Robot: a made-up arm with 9 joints.
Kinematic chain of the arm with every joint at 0, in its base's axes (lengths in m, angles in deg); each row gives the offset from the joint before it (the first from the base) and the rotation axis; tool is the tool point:
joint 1: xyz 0 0 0.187 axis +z
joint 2: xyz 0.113 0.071 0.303 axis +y
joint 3: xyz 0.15 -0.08 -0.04 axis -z
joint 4: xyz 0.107 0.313 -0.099 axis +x
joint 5: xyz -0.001 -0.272 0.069 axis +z
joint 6: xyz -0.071 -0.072 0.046 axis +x
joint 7: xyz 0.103 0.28 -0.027 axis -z
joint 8: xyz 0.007 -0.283 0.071 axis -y
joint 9: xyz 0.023 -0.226 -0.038 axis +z
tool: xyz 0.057 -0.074 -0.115
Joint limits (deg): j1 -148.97..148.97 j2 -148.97..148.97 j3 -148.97..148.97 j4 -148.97..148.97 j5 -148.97..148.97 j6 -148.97..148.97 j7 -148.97..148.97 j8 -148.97..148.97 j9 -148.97..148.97
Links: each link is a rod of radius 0.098 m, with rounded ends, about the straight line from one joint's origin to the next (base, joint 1, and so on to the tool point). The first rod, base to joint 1, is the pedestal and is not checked.
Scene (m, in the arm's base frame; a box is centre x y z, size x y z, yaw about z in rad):
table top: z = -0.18
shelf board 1: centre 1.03 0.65 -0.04 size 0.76 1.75 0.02 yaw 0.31
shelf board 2: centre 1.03 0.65 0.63 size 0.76 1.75 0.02 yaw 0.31
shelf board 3: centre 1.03 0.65 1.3 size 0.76 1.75 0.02 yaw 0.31
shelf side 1: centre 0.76 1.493 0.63 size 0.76 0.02 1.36 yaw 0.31
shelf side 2: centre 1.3 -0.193 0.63 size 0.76 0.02 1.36 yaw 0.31
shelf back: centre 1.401 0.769 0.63 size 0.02 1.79 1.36 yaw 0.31
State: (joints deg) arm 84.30 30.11 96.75 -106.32 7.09 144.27 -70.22 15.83 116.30
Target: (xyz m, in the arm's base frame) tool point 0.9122 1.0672 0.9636
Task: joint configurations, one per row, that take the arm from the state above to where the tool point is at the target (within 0.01 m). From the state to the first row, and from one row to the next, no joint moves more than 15 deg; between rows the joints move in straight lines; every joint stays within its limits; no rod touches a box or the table.
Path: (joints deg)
1: 90.20 29.36 97.37 -102.02 9.80 141.01 -56.66 12.43 118.47
2: 96.10 28.61 97.99 -97.72 12.51 137.76 -43.09 9.03 120.64
3: 102.00 27.86 98.61 -93.42 15.22 134.50 -29.53 5.62 122.82
4: 103.97 19.60 94.42 -87.12 3.67 139.32 -39.71 10.21 119.96
5: 105.95 11.33 90.23 -80.82 -7.87 144.15 -49.90 14.79 117.11
6: 107.93 3.06 86.03 -74.53 -19.42 148.97 -60.08 19.37 114.26
7: 98.87 0.93 87.95 -85.63 -16.33 148.62 -71.60 21.12 111.44
8: 89.81 -1.21 89.86 -96.74 -13.23 148.26 -83.13 22.87 108.61
9: 80.76 -3.34 91.78 -107.84 -10.14 147.91 -94.66 24.62 105.78
10: 71.70 -5.47 93.69 -118.95 -7.04 147.55 -106.19 26.37 102.95

